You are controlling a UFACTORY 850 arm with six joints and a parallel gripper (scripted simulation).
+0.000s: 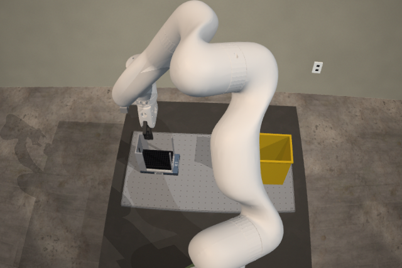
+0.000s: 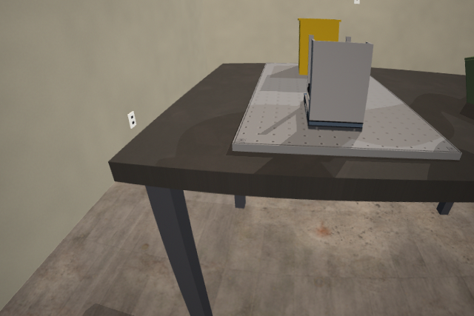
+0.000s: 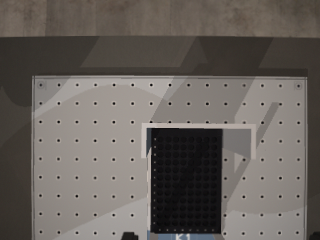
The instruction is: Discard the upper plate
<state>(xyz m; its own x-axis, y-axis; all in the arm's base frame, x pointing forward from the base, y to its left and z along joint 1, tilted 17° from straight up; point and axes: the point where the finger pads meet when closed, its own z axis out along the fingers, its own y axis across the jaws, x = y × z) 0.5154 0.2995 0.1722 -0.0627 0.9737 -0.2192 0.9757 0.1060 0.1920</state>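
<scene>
Right now my hand is 22 cm above the black 96-well plate. Round my hand: grey rack wall: 17 cm below, 7 cm to the left; then white 96-well plate: 23 cm below; then yellow plastics bin W1: 44 cm to the right, 17 cm below, 1 cm ahead.
</scene>
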